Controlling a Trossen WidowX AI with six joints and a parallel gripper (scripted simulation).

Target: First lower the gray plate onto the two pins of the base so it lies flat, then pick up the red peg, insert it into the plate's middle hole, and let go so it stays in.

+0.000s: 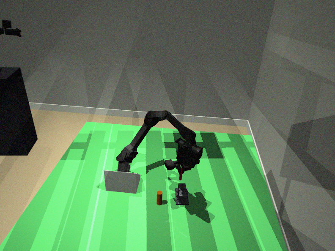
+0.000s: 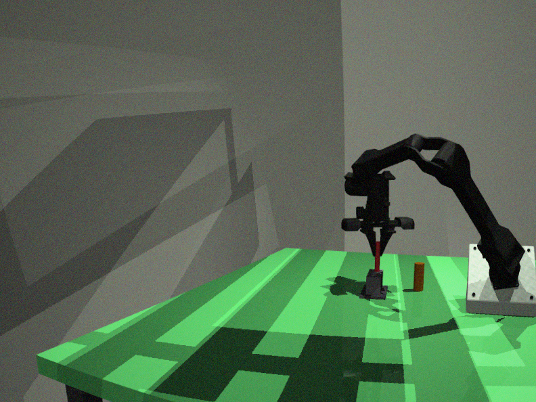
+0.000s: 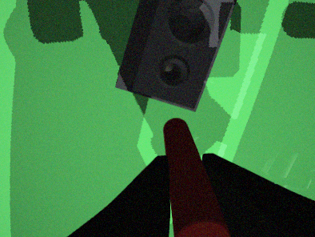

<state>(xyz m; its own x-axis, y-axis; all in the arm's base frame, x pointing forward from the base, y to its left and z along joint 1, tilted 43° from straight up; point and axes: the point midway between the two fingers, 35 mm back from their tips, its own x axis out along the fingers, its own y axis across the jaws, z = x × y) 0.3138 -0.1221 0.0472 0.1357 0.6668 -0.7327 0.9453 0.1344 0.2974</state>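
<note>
The gray plate lies 1 cm ahead of my gripper tip, 6 cm to the right of it and 7 cm below it. Also, from my gripper tip: gray base: 1 cm ahead, 6 cm to the right, 11 cm below; orange cylinder: 12 cm behind, 10 cm to the right, 8 cm below; red peg: right at my gripper tip.
</note>
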